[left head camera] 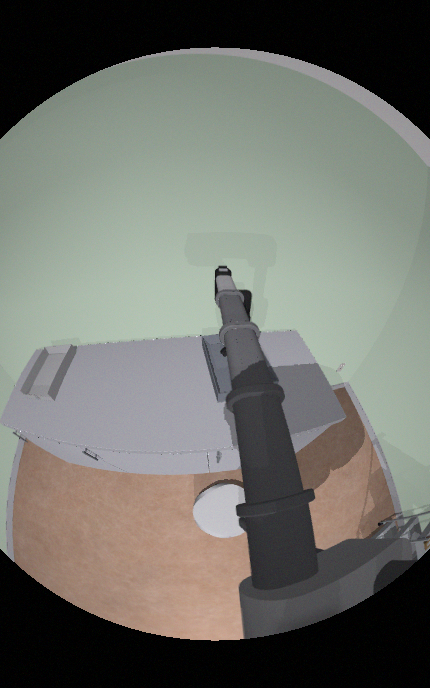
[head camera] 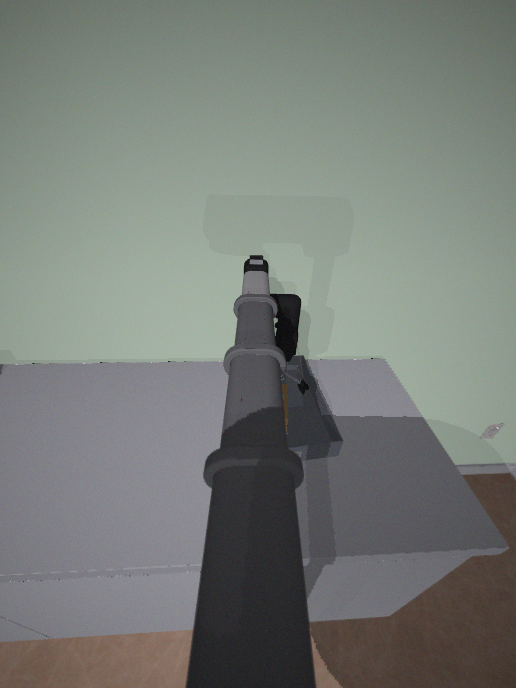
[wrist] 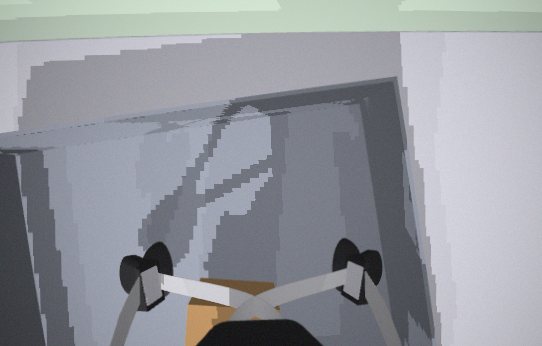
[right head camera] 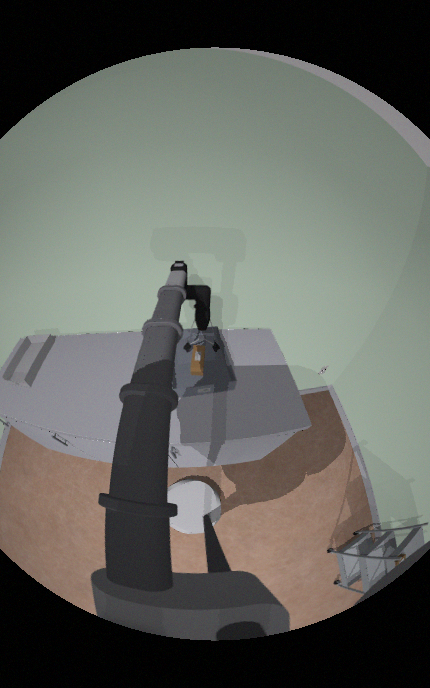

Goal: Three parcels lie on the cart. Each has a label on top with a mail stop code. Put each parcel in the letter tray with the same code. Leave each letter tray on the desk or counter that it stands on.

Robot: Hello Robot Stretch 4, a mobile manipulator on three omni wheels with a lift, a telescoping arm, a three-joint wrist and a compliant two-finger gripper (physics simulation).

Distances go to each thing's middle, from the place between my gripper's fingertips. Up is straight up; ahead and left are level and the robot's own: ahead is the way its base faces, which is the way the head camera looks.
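Grey letter tray [head camera: 311, 432]: behind my hand by 70 mm, above it by 30 mm, left of it by 20 mm.
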